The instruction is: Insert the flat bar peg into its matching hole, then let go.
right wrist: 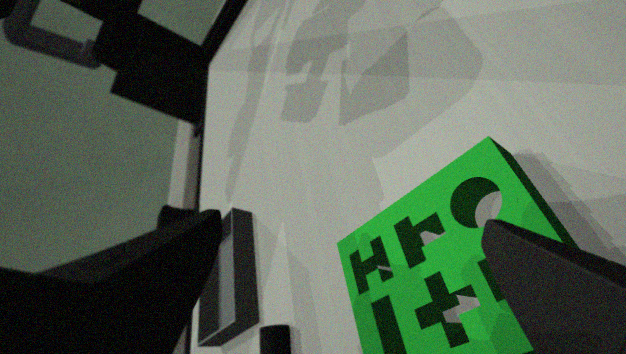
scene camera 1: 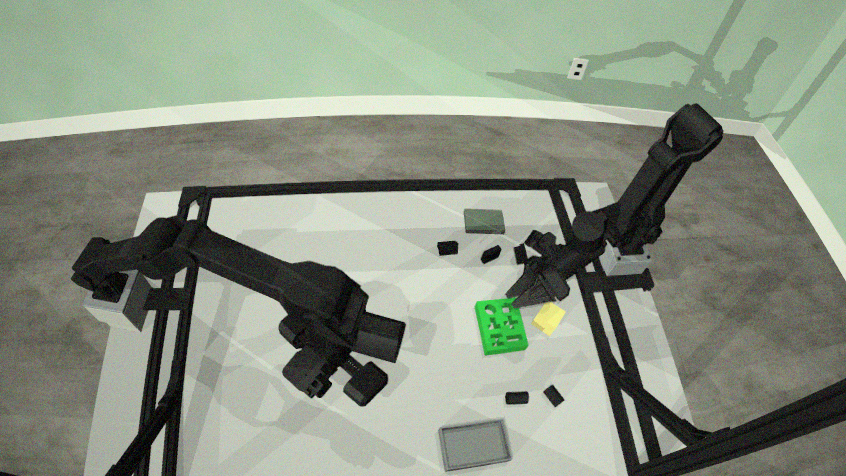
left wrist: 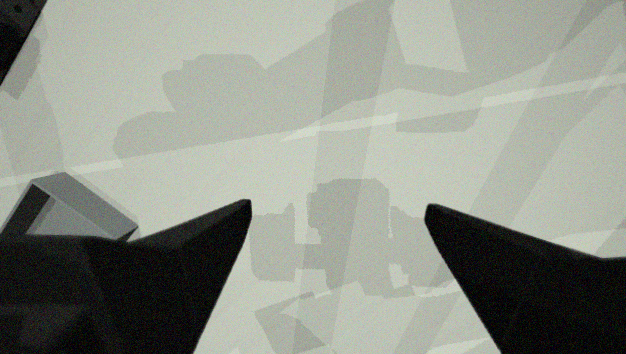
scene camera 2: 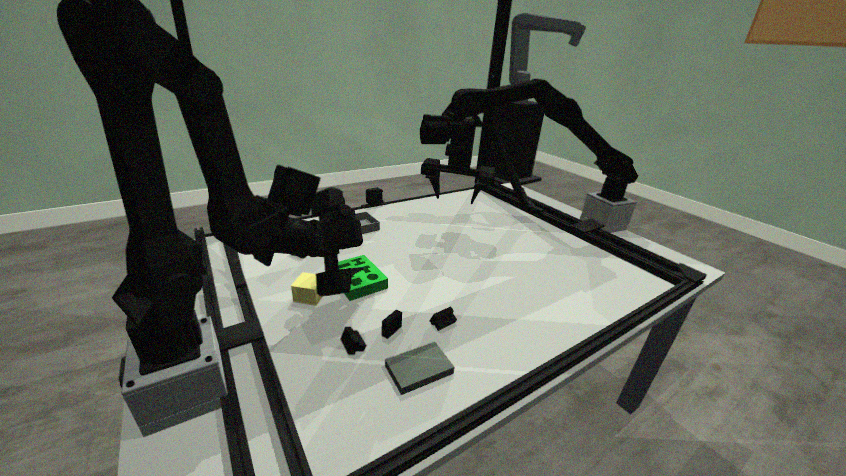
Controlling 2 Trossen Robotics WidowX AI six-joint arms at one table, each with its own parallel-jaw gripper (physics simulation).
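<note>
The green board (scene camera 1: 482,343) (scene camera 2: 369,288) (right wrist: 505,175) lies flat; its straight bar slot (scene camera 1: 514,338) (right wrist: 389,325) shows no peg in it. Small black pegs lie loose in two groups: one peg (scene camera 1: 447,248) (scene camera 2: 443,318), another (scene camera 1: 491,253) (scene camera 2: 391,323) and a third (scene camera 1: 520,254) (scene camera 2: 353,340) on one side; two more (scene camera 1: 516,397) (scene camera 1: 553,395) on the other. I cannot tell which is the flat bar. My right gripper (scene camera 1: 512,301) (scene camera 2: 352,277) (right wrist: 351,227) is open and empty, low by the board's corner, one finger overlapping it in the right wrist view. My left gripper (scene camera 2: 455,199) (left wrist: 337,209) is open and empty above the table.
A yellow block (scene camera 1: 548,318) (scene camera 2: 305,288) stands close beside the board and the right gripper. A grey-green slab (scene camera 1: 483,220) (scene camera 2: 419,367) lies past the three pegs. A grey tray (scene camera 1: 505,445) (scene camera 2: 370,226) (left wrist: 97,202) (right wrist: 245,280) lies beyond the other two. Black frame bars (scene camera 1: 378,188) edge the table.
</note>
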